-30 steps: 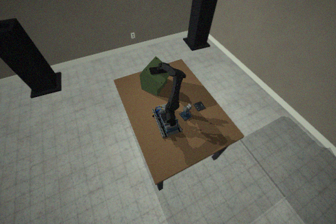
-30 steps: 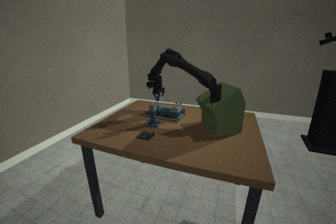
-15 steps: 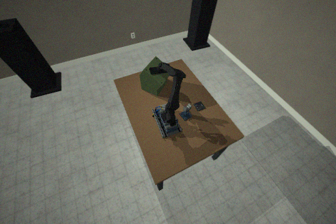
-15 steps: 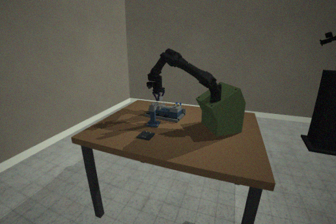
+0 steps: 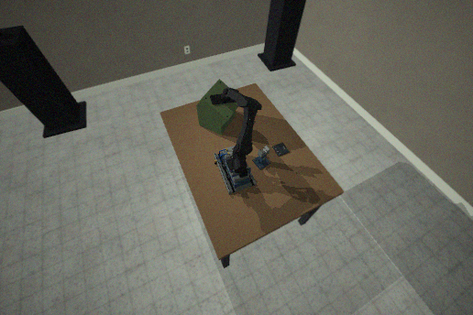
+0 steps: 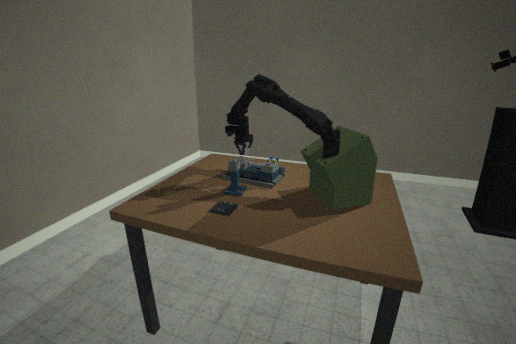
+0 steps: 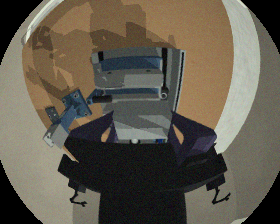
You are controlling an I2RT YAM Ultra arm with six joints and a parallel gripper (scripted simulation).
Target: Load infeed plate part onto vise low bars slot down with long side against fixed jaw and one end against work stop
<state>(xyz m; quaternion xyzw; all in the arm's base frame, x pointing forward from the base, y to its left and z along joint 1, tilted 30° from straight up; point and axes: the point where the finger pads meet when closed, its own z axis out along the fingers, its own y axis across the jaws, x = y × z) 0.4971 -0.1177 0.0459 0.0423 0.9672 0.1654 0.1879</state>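
My hand is right at the part. From my hand the other things lie so: vise (70 mm behind, 20 mm to the left, 90 mm below); then infeed plate (100 mm behind, 390 mm to the left, 130 mm below).
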